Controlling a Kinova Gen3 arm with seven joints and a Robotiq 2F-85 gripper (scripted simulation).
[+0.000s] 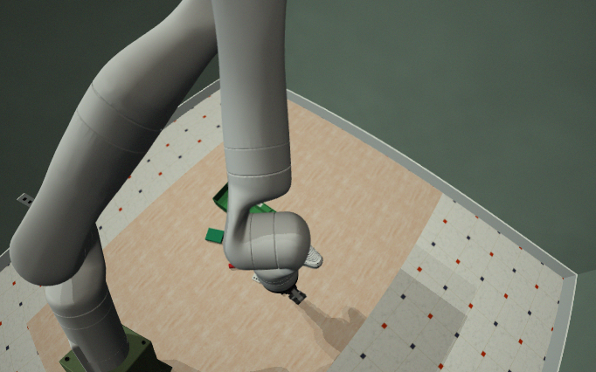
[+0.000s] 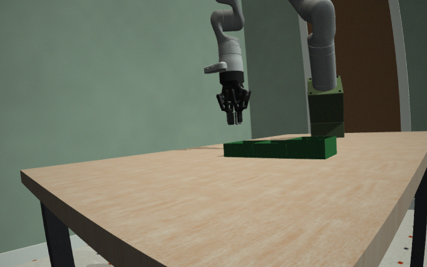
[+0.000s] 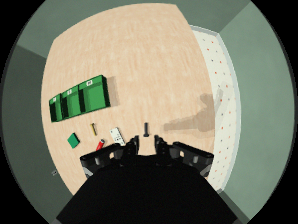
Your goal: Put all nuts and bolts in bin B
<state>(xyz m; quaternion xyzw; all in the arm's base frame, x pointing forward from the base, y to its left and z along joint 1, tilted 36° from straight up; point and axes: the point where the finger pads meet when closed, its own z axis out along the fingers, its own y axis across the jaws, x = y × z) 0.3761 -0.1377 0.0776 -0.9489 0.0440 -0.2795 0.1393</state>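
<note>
My hand is 90 mm above the black bolt. Also, from my hand: brass bolt 10 mm ahead, 160 mm to the left, 90 mm below; then white domino 20 mm behind, 80 mm to the left, 90 mm below; then red cylinder 50 mm behind, 140 mm to the left, 90 mm below.
</note>
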